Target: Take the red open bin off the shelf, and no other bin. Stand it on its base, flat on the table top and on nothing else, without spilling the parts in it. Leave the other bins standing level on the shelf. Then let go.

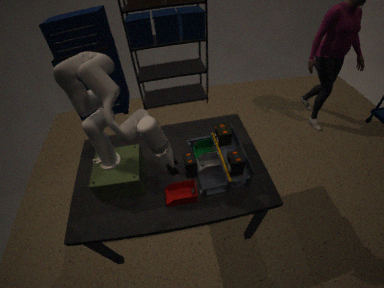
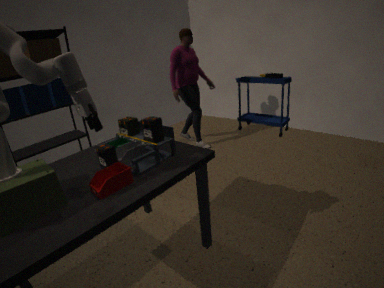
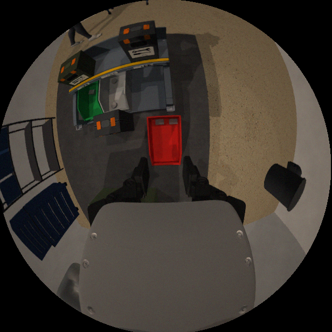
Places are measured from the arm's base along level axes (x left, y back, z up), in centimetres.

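Pixels of known places: gripper, fingertip midpoint: [image 1: 175, 169] [image 2: 96, 129]; arm's base at its link origin: [image 1: 110, 161] [image 2: 7, 176].
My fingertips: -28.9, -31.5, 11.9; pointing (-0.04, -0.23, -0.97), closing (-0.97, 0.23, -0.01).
Note:
Ahead of a thing's pixels: the offset from my fingertips to its top centre, as dx, dy, dz. Level surfaces: height alone.
The red open bin @[+0.3, -0.3, -19.9] [image 1: 181, 194] [image 2: 112, 180] [image 3: 165, 140] stands upright on its base on the dark table top @[dz -27.4] [image 1: 125, 217], apart from the grey shelf [image 1: 223, 162] [image 2: 145, 139] [image 3: 169, 87]. Two light grey parts [image 3: 160, 121] [image 3: 173, 121] lie inside it at one end. A green bin @[+22.6, -26.7, -19.2] [image 1: 202, 146] [image 2: 119, 142] [image 3: 90, 102] and a light grey bin @[+12.1, -24.4, -19.2] [image 1: 208, 160] [image 3: 118, 90] sit side by side on the shelf and look level. My gripper [image 1: 172, 168] [image 2: 94, 122] [image 3: 165, 165] is open and empty, raised well above the table and clear of the red bin.
A black box with orange latches @[+14.4, -11.4, -14.2] [image 1: 190, 165] [image 2: 106, 155] [image 3: 112, 123] stands on the table beside the shelf. Two similar boxes @[+20.9, -36.2, -7.5] [image 1: 223, 134] @[-1.7, -31.4, -5.0] [image 1: 236, 162] stand on top of the shelf. The green base block [image 1: 116, 167] carries the arm. A person [image 1: 335, 45] [image 2: 187, 75] walks behind the table.

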